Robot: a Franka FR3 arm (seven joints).
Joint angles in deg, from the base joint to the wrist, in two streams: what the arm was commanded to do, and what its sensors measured. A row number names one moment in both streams.
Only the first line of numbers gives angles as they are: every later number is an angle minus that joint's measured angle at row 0.
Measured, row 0:
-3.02 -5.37 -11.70 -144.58 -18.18 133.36 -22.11
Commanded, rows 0 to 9:
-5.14 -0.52 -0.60 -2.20 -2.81 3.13 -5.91
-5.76 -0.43 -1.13 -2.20 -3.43 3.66 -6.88
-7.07 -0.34 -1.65 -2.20 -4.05 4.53 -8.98
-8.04 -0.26 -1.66 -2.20 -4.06 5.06 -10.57
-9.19 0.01 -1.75 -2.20 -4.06 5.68 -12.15
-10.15 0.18 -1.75 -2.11 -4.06 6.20 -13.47
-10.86 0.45 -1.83 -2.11 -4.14 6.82 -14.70
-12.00 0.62 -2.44 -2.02 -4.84 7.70 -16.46
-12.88 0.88 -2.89 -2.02 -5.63 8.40 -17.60
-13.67 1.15 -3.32 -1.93 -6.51 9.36 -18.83
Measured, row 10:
-10.73 0.19 -2.28 -0.79 -3.93 5.68 -14.97
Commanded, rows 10 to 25:
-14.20 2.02 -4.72 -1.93 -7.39 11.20 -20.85
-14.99 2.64 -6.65 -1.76 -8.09 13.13 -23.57
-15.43 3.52 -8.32 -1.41 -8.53 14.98 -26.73
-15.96 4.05 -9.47 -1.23 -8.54 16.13 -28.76
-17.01 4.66 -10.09 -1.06 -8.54 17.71 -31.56
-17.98 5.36 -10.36 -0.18 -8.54 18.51 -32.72
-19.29 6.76 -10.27 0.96 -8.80 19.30 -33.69
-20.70 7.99 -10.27 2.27 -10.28 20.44 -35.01
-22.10 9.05 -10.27 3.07 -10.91 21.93 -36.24
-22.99 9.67 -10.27 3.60 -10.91 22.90 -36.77
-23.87 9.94 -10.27 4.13 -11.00 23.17 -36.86
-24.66 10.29 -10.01 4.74 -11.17 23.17 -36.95
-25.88 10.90 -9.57 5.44 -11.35 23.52 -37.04
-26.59 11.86 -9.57 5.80 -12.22 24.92 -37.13
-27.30 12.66 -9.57 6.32 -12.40 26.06 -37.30
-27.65 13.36 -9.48 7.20 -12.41 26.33 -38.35
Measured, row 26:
-25.30 10.01 -10.36 5.02 -10.94 24.15 -36.71
